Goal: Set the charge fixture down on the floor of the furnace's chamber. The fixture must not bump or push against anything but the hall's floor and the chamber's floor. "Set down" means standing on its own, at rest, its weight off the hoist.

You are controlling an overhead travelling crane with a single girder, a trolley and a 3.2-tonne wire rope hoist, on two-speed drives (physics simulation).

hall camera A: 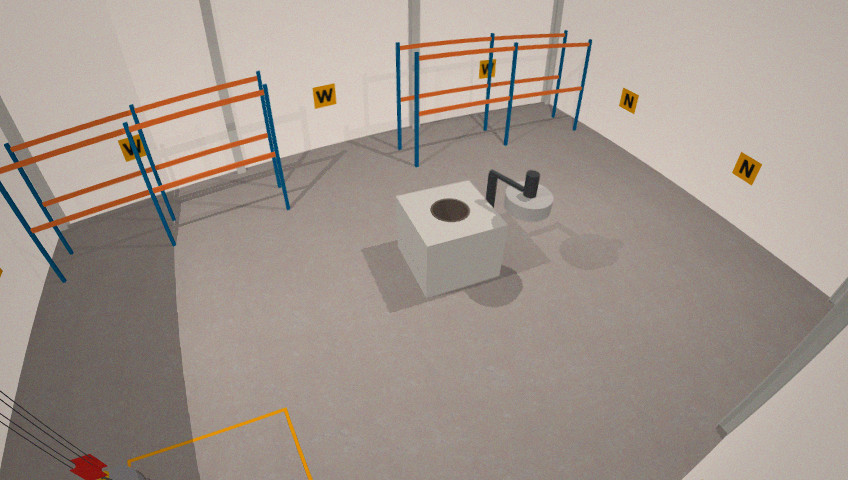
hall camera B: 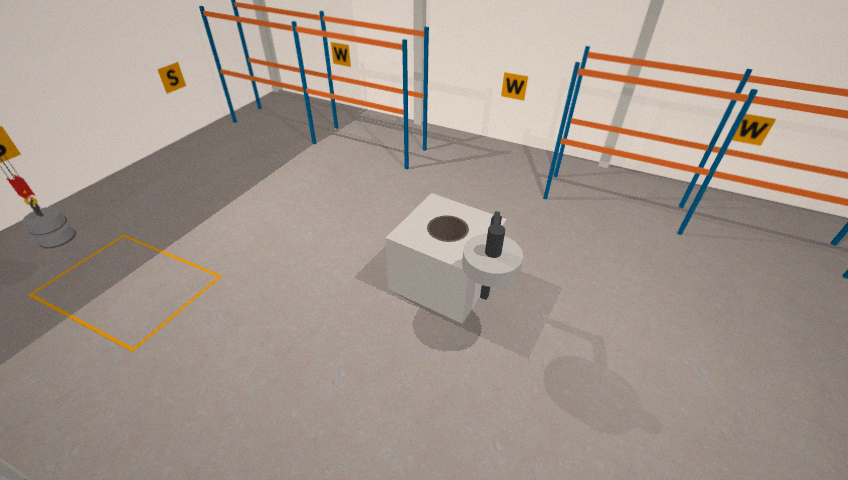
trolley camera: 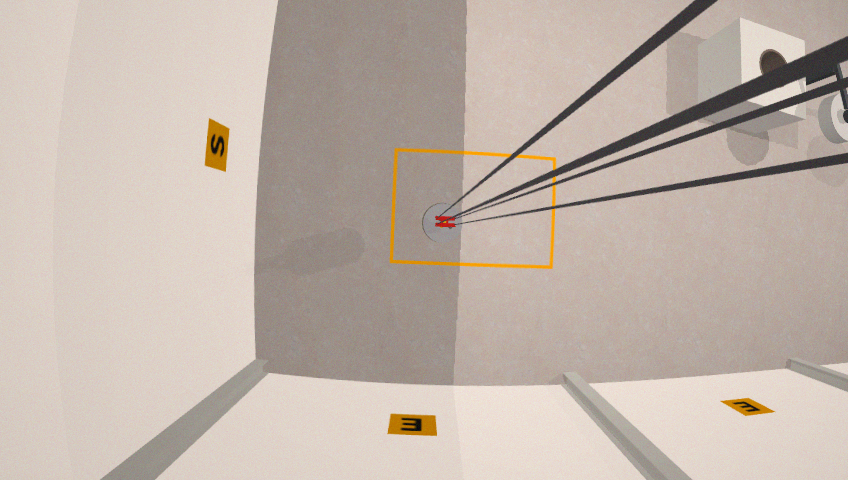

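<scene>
The charge fixture (hall camera A: 123,474) (hall camera B: 49,227) (trolley camera: 429,223) is a grey, round, two-tiered body. It hangs upright from the hook (hall camera B: 30,201) under the red hook block (hall camera A: 88,466) (hall camera B: 20,186) (trolley camera: 445,221). In the hall camera B view its shadow lies apart from it, so it is off the floor. In the trolley camera view it appears over the left part of the yellow outline. The furnace (hall camera A: 464,261) (hall camera B: 425,279) (trolley camera: 720,65) is a white box with a dark round chamber opening (hall camera A: 449,210) (hall camera B: 447,228) (trolley camera: 772,64) on top. The chamber's floor is hidden.
The grey round lid (hall camera A: 528,211) (hall camera B: 492,271) is held beside the furnace on a dark arm (hall camera A: 507,179). A yellow floor outline (hall camera A: 208,434) (hall camera B: 172,256) (trolley camera: 393,205) lies toward the south end. Blue and orange racks (hall camera A: 202,110) (hall camera A: 417,107) (hall camera B: 405,107) (hall camera B: 553,165) stand along the west wall.
</scene>
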